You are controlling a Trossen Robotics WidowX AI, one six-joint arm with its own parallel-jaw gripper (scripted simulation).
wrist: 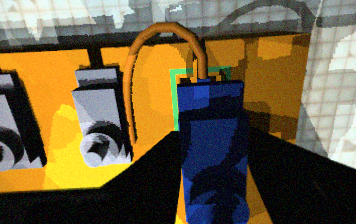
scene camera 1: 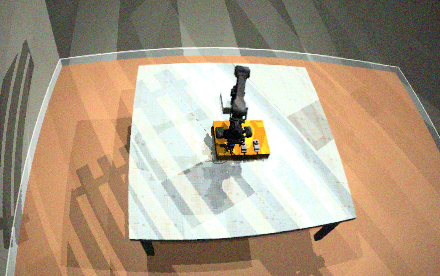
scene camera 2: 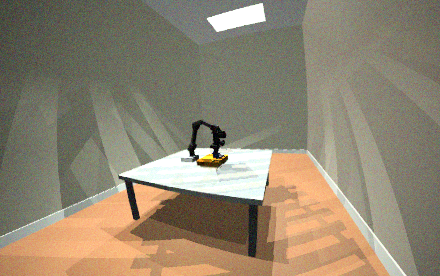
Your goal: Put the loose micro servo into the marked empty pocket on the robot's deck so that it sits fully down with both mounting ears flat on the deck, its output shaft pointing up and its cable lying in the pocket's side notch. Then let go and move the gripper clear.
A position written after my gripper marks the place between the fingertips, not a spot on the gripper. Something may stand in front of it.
In view: my gripper [wrist: 211, 137] and a blue micro servo [wrist: 213, 127].
